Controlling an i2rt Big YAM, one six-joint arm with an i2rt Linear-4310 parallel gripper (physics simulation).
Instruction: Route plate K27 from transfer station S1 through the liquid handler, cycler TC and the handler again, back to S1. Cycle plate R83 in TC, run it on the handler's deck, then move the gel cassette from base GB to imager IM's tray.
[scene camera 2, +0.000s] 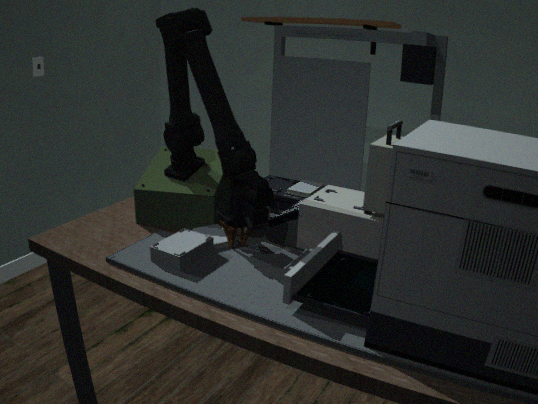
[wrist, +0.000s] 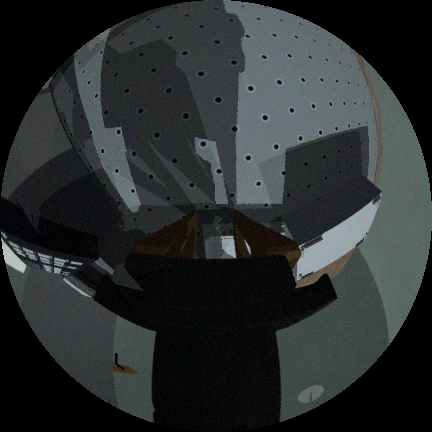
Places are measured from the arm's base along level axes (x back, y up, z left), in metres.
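Pixels of known places: gripper, fingertip midpoint: (scene camera 2: 236, 246) (wrist: 214, 215); arm's base at its link origin: (scene camera 2: 185, 168).
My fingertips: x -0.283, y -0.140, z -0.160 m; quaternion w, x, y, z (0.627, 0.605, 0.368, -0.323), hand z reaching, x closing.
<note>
For each thing: its top centre in the pictures, then the offset to it from my fingertips. Level surfaces: height alone.
- perforated grey mat at its surface level: dy -0.002 m
- low grey block with a pale top, top centre: (wrist: 343, 242) (scene camera 2: 182, 241) dy +0.041, dx +0.094, dz -0.124 m
- small pale flat piece at its top centre: (wrist: 238, 267) (scene camera 2: 214, 233) dy +0.014, dx +0.080, dz +0.014 m
- pale plate at its top centre: (wrist: 74, 287) (scene camera 2: 306, 186) dy +0.067, dx -0.044, dz +0.406 m
- dark tray at its top centre: (scene camera 2: 356, 283) dy +0.030, dx -0.367, dz -0.096 m
- white box at its top centre: (scene camera 2: 342, 193) dy +0.151, dx -0.242, dz +0.162 m
My gripper (scene camera 2: 237, 240) (wrist: 214, 215) has brown fingers. It is down at the perforated grey mat (scene camera 2: 235, 280) (wrist: 306, 80), just right of a low grey block with a pale top (scene camera 2: 181, 248) (wrist: 338, 241). The fingers stand close together. A small pale flat piece (wrist: 219, 243) shows between them, low on a dark base. I cannot see that it is gripped. A pale plate (scene camera 2: 303, 187) lies on the dark deck behind the arm. A well plate (wrist: 44, 257) shows at the left edge of the wrist view.
A large white machine (scene camera 2: 428, 224) stands at the right, its drawer front (scene camera 2: 311, 264) pulled out over a dark tray (scene camera 2: 343, 280). A white box (scene camera 2: 335, 216) sits behind it. A tall framed handler (scene camera 2: 319, 120) stands at the back. The arm stands on a green base (scene camera 2: 155, 188).
</note>
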